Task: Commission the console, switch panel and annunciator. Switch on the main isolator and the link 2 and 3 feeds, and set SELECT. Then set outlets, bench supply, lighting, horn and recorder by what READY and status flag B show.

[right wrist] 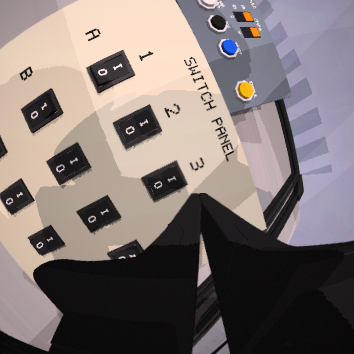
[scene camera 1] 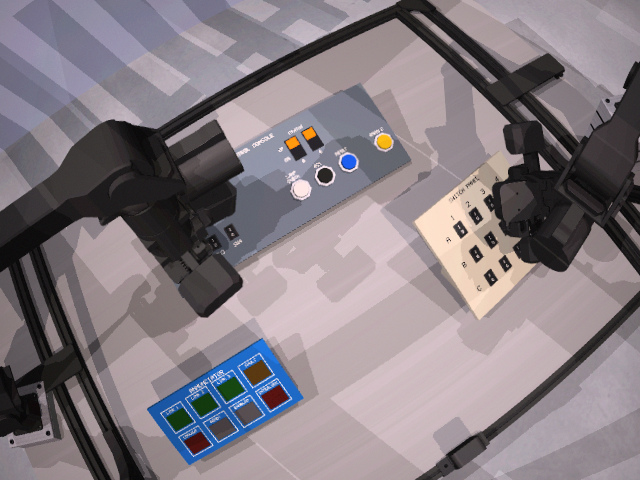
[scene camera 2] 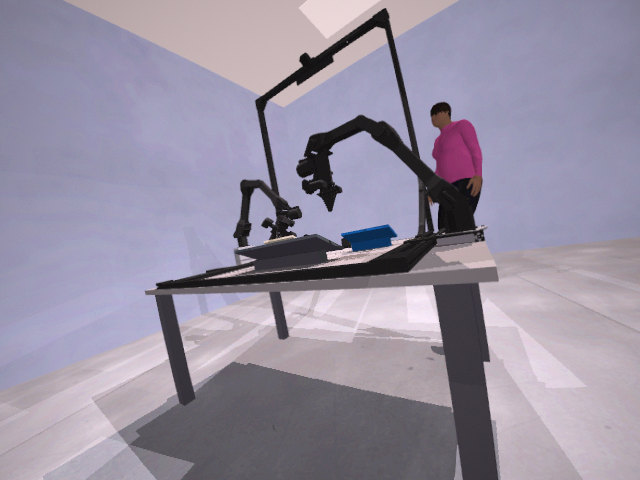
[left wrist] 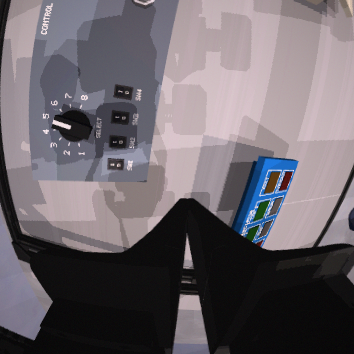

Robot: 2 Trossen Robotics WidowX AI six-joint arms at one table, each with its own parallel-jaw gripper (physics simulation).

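Places are measured from the left arm's base along level axes (x left, y down, z back), in millimetres.
Where they show: left gripper, fingertip midpoint: point(scene camera 1: 195, 269) point(scene camera 2: 330, 211) point(left wrist: 185, 204); right gripper, fingertip midpoint: point(right wrist: 197, 199) point(scene camera 1: 494, 188); left arm's base at its link origin: point(scene camera 1: 25, 414) point(scene camera 2: 461, 230); right arm's base at its link origin: point(scene camera 2: 243, 247).
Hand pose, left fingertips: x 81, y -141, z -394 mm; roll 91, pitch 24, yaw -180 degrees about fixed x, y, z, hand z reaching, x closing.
Note:
Each offset is from my left fingertips to the top centre of the thing. "spot": to the spot under its first point.
The grey control console @(dy +68, dx +153, dz -124 mm) point(scene camera 1: 268, 206) point(scene camera 2: 284, 250) point(left wrist: 100, 50) point(right wrist: 270, 75) has its SELECT knob @(dy +68, dx +127, dz +9 mm) point(left wrist: 74, 125) pointing between 4 and 5. Two status flags point(scene camera 1: 295, 147) point(scene camera 1: 312, 137) each show orange in their upper half. The cream switch panel point(scene camera 1: 454, 263) point(right wrist: 155, 87) holds rows of black rockers; their exact tilts are hard to tell. The blue annunciator @(dy +86, dx -140, dz +39 mm) point(scene camera 1: 225, 400) point(scene camera 2: 368, 237) has dull, dark-looking lamps, with a grey READY lamp @(spot: dy +119, dx -180, dz +51 mm) point(scene camera 1: 220, 427). My left gripper point(scene camera 2: 330, 208) point(left wrist: 185, 204) is shut and empty, high above the table. My right gripper point(right wrist: 197, 199) is shut and empty over the switch panel, hiding its column 4.
White, black, blue and yellow buttons point(scene camera 1: 300, 189) point(scene camera 1: 324, 175) point(scene camera 1: 348, 162) point(scene camera 1: 383, 141) sit on the console. My left arm covers the console's left end in scene camera 1. A black frame point(scene camera 1: 279, 72) edges the table. A person in pink point(scene camera 2: 457, 152) stands behind the table.

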